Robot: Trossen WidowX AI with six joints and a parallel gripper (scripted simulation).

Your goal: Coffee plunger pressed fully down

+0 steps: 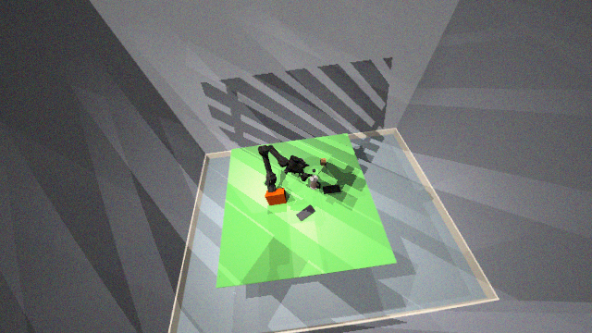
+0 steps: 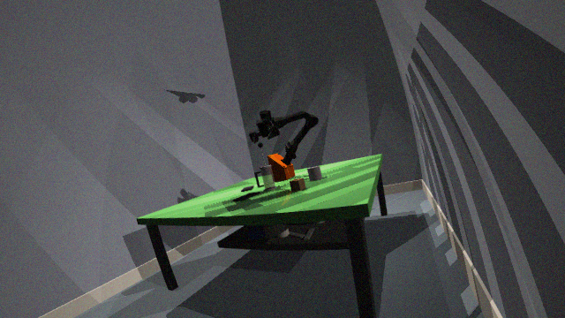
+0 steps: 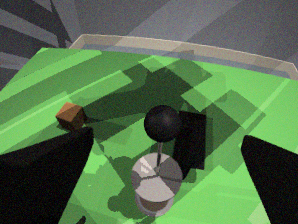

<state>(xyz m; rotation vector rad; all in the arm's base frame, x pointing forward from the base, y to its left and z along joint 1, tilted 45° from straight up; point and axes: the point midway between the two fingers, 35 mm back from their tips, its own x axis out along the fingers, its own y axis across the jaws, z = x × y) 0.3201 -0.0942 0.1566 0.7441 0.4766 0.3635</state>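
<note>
The coffee press lies 150 mm below my gripper tip and 40 mm ahead of it. Round my gripper tip: brown block (260 mm below, 250 mm to the left, 160 mm ahead).
</note>
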